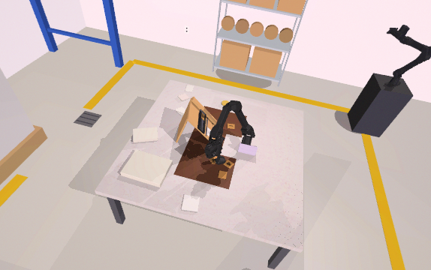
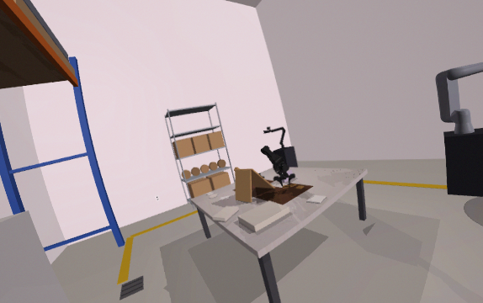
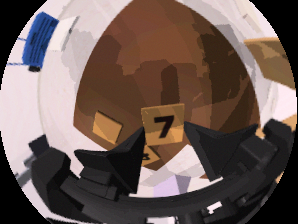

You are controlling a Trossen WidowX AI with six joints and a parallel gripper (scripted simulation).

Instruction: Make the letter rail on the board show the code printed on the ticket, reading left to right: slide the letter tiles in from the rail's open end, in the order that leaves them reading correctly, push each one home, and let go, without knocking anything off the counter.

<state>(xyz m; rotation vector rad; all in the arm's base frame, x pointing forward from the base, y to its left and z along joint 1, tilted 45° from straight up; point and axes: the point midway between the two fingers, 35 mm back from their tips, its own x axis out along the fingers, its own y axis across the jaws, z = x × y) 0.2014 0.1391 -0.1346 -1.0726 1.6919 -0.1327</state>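
Now: the ticket 200 mm to the right of my gripper tip, 90 mm ahead of it and 60 mm above it. Also, from my gripper tip: tan letter tile right at my gripper tip; cream box 430 mm ahead, 170 mm to the left, 10 mm below; brown mat 200 mm to the right, 30 mm below.
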